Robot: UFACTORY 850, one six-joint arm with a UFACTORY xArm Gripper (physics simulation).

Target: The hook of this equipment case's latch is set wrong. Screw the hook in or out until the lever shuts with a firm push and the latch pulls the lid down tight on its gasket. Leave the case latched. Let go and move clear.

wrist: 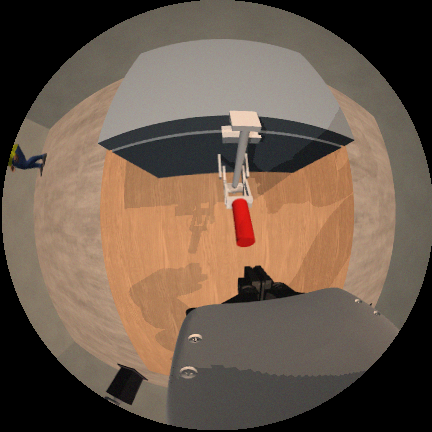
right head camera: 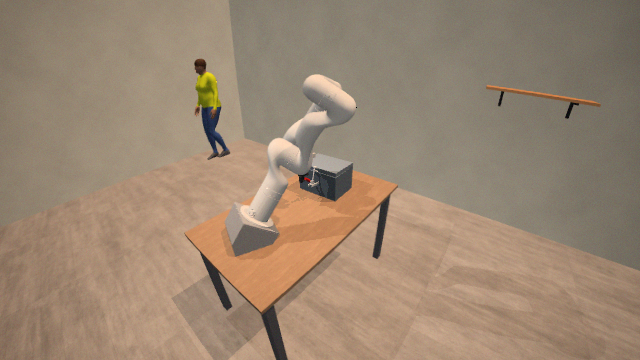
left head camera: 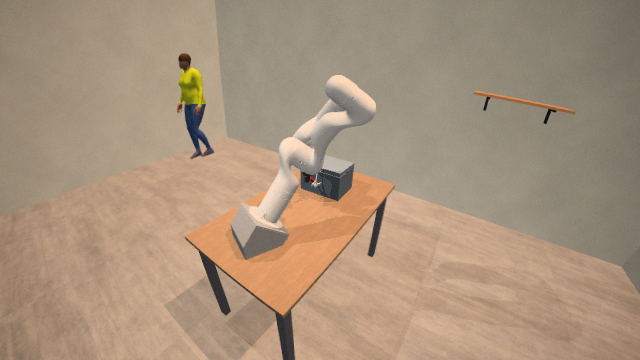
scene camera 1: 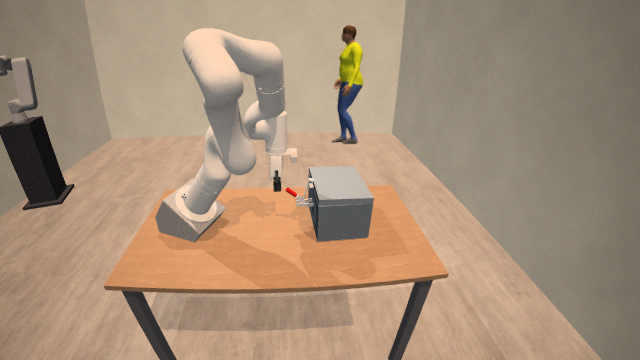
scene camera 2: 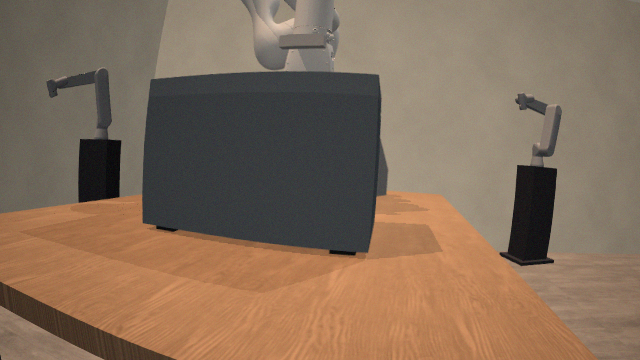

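The grey equipment case (left head camera: 337, 182) (right head camera: 337, 182) (scene camera 1: 345, 220) (scene camera 2: 260, 160) (wrist: 225, 80) stands on the table with its lid down. On its front, the latch lever's red grip (scene camera 1: 291, 192) (wrist: 243, 223) sticks out away from the case and upward. A white frame (scene camera 1: 303, 201) (wrist: 237, 195) joins it to the case. The grey hook rod (wrist: 241, 160) runs up from the frame to a pale hook block (wrist: 245, 120) at the lid edge. My gripper (scene camera 1: 277, 190) (wrist: 250, 278) is shut and empty, a little apart from the red grip, on the robot's side and higher. The case hides the fingers in scene camera 2.
The wooden table (left head camera: 310, 280) (scene camera 1: 200, 280) bears the case and my arm's wedge base (scene camera 1: 182, 220). A person in a yellow top (left head camera: 191, 90) (scene camera 1: 351, 65) stands on the floor beyond the table. Other small arms stand on black pedestals (scene camera 1: 35, 160) (scene camera 2: 534, 215) away from the table.
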